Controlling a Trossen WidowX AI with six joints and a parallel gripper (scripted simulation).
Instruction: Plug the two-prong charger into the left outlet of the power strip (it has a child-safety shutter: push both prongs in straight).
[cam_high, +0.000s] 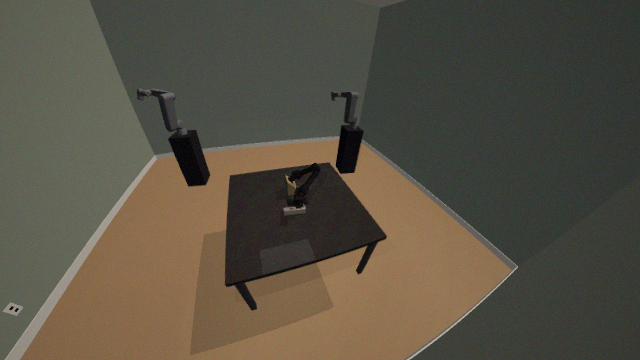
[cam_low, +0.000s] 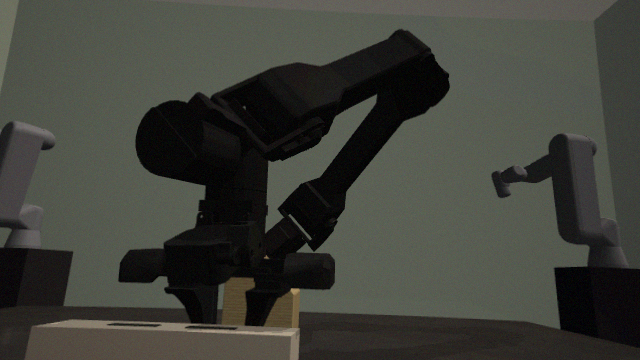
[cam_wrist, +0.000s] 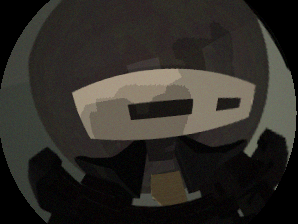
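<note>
My gripper tip is now 20 mm short of the black two-prong charger and 10 mm below it.
</note>
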